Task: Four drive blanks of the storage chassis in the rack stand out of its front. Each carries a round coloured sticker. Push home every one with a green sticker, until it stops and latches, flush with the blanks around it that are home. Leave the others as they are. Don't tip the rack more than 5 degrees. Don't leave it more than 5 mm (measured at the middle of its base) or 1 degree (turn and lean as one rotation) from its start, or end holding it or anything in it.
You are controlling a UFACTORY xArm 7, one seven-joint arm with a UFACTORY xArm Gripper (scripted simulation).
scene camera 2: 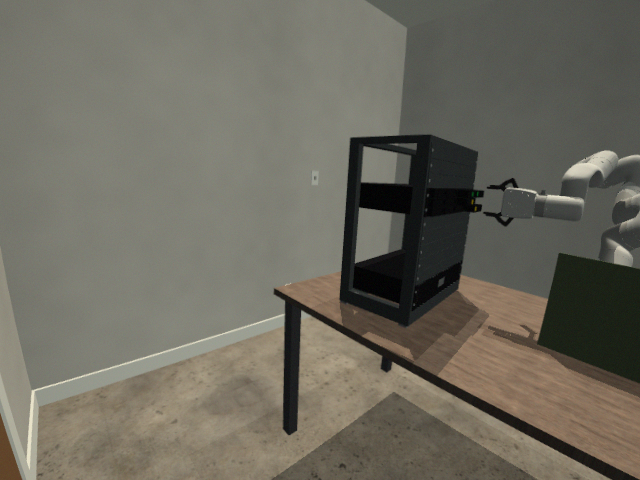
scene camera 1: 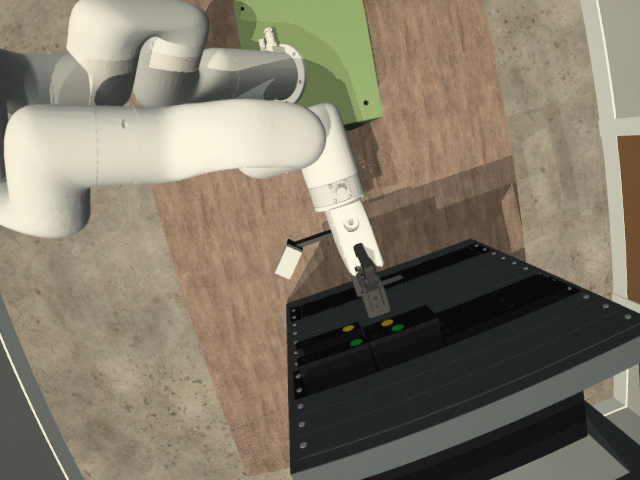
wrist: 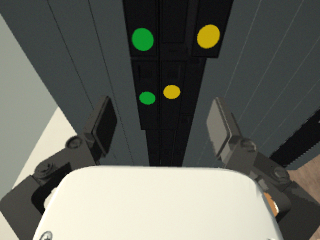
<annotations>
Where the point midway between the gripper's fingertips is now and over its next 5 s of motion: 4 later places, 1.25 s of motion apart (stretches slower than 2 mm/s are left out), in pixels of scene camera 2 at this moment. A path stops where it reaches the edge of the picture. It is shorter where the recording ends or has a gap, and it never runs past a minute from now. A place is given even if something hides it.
My gripper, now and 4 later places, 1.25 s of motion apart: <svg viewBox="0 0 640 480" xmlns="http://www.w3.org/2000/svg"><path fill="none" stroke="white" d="M485 200L486 202L489 194L472 193L466 193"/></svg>
</annotations>
